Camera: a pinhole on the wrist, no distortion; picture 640 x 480 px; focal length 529.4 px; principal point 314.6 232.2 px. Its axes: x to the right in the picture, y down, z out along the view. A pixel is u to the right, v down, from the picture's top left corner.
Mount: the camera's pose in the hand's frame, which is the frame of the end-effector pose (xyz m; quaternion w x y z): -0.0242 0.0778 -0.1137 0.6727 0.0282 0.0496 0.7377
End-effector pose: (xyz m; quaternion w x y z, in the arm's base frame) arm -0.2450 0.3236 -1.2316 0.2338 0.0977 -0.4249 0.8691
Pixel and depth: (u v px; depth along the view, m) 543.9 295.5 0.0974
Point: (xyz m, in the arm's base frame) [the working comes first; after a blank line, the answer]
In the camera's frame: 0.0422 0.0116 0.0974

-0.2789 0.2626 -1.3373
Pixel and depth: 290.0 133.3 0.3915
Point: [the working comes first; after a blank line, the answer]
In the camera's frame: -0.0182 -0.0731 0.3915

-0.3724 0.1012 -1.0872
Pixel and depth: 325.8 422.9 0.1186
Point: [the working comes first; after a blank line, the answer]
In the camera's frame: 0.0025 0.0427 0.1186

-0.2378 0.2566 -1.3018
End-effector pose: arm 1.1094 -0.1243 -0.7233 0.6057 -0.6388 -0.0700 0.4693
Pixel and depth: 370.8 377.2 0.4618
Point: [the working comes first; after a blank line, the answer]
In the camera's frame: 0.0490 0.1265 0.4618

0.7443 0.0270 -0.7179
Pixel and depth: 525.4 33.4 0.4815
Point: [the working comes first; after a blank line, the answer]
In the camera's frame: 0.1917 -0.1808 0.4815

0.8362 0.1632 -1.0148
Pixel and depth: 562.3 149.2 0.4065
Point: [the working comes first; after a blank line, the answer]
In the camera's frame: 0.1902 -0.0637 0.4065

0.8172 0.0420 -0.9495
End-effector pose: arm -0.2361 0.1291 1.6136 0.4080 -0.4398 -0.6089 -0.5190
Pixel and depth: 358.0 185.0 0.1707
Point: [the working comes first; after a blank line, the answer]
In the camera's frame: 0.0140 -0.0152 0.1707

-0.1455 0.1907 1.6414
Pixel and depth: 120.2 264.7 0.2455
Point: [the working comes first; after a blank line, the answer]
In the camera's frame: -0.0901 0.0151 0.2455

-0.2448 0.2612 1.5912
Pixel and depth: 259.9 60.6 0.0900
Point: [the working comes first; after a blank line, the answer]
In the camera's frame: -0.0093 -0.0292 0.0900

-0.1680 0.1093 1.6520
